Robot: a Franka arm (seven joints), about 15 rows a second.
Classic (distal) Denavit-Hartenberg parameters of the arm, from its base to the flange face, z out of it. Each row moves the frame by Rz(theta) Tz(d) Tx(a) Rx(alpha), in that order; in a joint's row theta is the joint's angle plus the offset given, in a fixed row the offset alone. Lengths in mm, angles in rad.
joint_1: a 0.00, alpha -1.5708, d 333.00, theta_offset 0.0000
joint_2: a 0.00, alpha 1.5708, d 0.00, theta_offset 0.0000
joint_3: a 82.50, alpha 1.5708, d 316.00, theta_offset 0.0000
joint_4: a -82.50, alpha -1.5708, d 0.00, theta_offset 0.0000
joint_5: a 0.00, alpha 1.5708, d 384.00, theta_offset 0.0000
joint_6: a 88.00, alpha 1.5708, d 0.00, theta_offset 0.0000
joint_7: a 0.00, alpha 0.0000, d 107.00, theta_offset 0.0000
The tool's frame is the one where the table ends.
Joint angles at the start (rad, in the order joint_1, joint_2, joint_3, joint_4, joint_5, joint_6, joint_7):
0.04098 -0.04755 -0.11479 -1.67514 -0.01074 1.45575 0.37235
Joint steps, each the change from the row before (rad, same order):
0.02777 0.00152 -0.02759 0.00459 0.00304 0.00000 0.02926
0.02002 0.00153 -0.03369 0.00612 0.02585 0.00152 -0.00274
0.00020 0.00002 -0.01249 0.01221 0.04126 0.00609 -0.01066
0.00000 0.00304 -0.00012 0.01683 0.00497 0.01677 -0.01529
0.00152 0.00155 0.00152 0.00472 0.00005 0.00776 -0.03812
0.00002 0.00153 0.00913 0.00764 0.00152 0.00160 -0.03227
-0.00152 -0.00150 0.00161 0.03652 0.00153 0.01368 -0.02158
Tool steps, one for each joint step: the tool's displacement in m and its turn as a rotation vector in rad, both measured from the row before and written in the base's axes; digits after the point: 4 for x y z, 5 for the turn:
0.0007 0.0001 0.0012 -0.00107 -0.00294 -0.02882
0.0006 -0.0046 0.0020 0.02697 -0.00810 -0.01234
0.0013 -0.0020 0.0062 0.04146 -0.02261 -0.00394
0.0036 0.0002 0.0074 0.00318 -0.03211 0.01354
0.0017 0.0015 0.0020 0.00248 -0.01399 0.04024
0.0013 0.0051 0.0029 0.00315 -0.01045 0.04097
0.0021 -0.0002 0.0188 -0.00141 -0.05331 0.02031

